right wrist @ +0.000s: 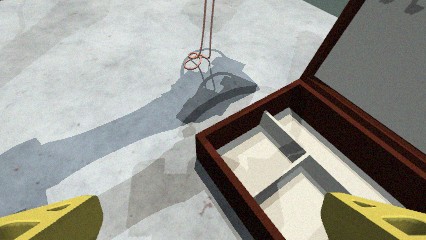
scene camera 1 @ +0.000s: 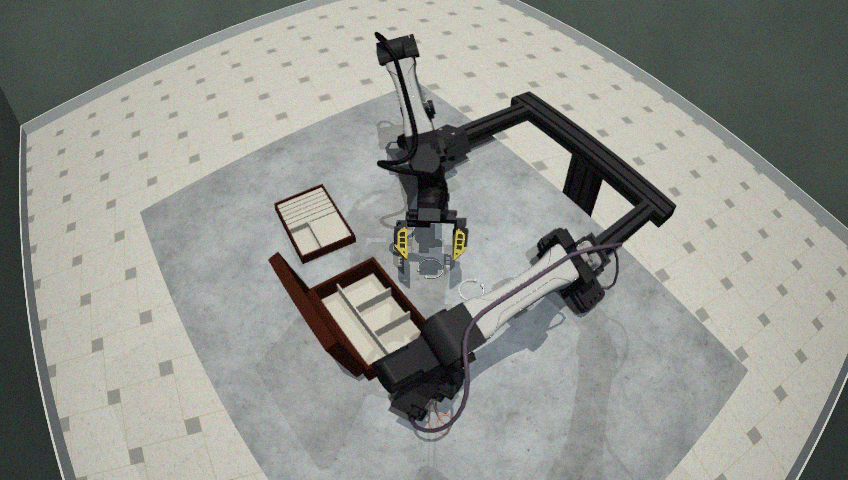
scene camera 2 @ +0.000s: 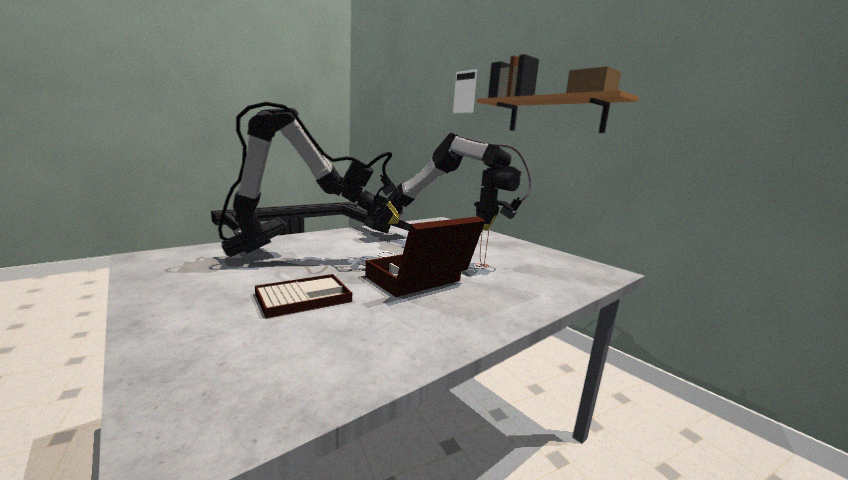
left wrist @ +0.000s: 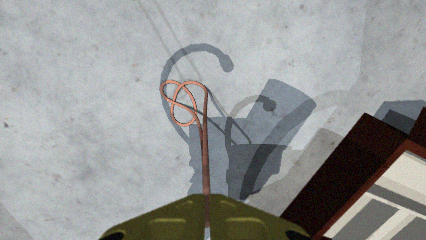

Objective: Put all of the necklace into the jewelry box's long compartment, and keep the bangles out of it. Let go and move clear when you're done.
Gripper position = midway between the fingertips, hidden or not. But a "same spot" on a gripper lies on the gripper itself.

Labels:
My right gripper shows in the right wrist view, in scene camera 1 (430,260) and in scene camera 2; in the left wrist view it is out of frame. A jewelry box shows in the right wrist view, in scene camera 1, in scene camera 2 (435,253) and in the left wrist view (363,160). The same spot on my right gripper: (right wrist: 338,208) is (scene camera 2: 398,218). One and the same spot on the jewelry box: (scene camera 1: 397,319) is (right wrist: 269,180).

